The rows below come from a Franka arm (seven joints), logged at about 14 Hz.
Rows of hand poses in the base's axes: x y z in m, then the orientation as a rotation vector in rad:
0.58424 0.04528 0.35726 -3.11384 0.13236 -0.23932
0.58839 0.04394 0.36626 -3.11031 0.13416 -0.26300
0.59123 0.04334 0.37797 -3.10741 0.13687 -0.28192
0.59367 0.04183 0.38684 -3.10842 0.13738 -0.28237
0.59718 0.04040 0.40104 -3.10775 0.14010 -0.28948
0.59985 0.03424 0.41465 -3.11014 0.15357 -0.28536
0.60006 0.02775 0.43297 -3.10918 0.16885 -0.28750
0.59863 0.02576 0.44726 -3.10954 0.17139 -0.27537
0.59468 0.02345 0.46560 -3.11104 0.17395 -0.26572
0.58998 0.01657 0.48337 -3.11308 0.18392 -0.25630
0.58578 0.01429 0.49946 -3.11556 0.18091 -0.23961
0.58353 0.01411 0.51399 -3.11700 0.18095 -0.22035
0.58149 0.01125 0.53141 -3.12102 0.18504 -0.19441
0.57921 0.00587 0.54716 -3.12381 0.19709 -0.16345
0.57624 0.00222 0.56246 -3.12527 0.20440 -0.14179
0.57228 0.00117 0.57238 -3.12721 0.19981 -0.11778
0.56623 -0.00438 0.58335 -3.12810 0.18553 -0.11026
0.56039 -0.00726 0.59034 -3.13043 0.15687 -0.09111
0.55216 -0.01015 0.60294 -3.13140 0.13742 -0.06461
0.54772 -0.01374 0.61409 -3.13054 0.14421 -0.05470
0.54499 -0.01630 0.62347 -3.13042 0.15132 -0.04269
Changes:
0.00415 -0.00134 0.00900 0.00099 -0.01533 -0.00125
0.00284 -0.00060 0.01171 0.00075 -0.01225 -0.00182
0.00244 -0.00151 0.00887 -0.00105 -0.00018 -0.00039
0.00351 -0.00143 0.01420 -0.00014 -0.00455 -0.00180
0.00267 -0.00616 0.01361 -0.00170 0.00295 -0.00872
0.00021 -0.00649 0.01832 0.00080 -0.00134 -0.00976
-0.00143 -0.00199 0.01429 0.00116 0.00772 -0.00149
-0.00395 -0.00231 0.01834 -0.00032 0.00628 -0.00160
-0.00470 -0.00688 0.01777 -0.00093 0.00625 -0.00638
-0.00420 -0.00228 0.01609 -0.00050 0.01078 0.00199
-0.00225 -0.00018 0.01453 0.00069 0.01232 0.00010
-0.00204 -0.00286 0.01742 -0.00138 0.01683 -0.00253
-0.00228 -0.00538 0.01575 -0.00010 0.01993 -0.00757
-0.00297 -0.00365 0.01530 0.00024 0.01389 -0.00458
-0.00396 -0.00105 0.00992 0.00022 0.01535 0.00302
-0.00605 -0.00555 0.01097 0.00022 0.00476 0.00914
-0.00584 -0.00288 0.00699 -0.00007 0.01219 0.01836
-0.00823 -0.00289 0.01260 0.00108 0.01683 0.01249
-0.00444 -0.00359 0.01115 0.00111 0.00629 -0.00432
-0.00273 -0.00256 0.00938 0.00040 0.00767 -0.00451

